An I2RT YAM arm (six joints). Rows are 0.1 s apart.
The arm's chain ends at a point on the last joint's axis. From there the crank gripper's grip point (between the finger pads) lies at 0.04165 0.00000 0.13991 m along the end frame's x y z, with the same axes.
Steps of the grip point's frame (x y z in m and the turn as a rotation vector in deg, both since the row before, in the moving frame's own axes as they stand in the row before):
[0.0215 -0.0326 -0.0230 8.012 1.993 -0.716]
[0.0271 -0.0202 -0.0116 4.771 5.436 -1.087]
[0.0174 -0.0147 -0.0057 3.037 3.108 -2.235]
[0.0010 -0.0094 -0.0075 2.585 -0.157 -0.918]
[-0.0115 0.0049 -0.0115 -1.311 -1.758 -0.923]
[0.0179 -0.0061 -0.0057 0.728 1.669 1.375]
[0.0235 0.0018 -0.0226 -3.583 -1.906 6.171]
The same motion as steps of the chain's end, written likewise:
[0.0168 -0.0127 -0.0201 8.012 1.993 -0.716]
[0.0142 -0.0078 -0.0065 4.771 5.436 -1.087]
[0.0101 -0.0056 -0.0030 3.037 3.108 -2.235]
[0.0014 -0.0024 -0.0075 2.585 -0.157 -0.918]
[-0.0072 0.0023 -0.0127 -1.311 -1.758 -0.923]
[0.0138 -0.0054 -0.0044 0.728 1.669 1.375]
[0.0289 -0.0112 -0.0235 -3.583 -1.906 6.171]

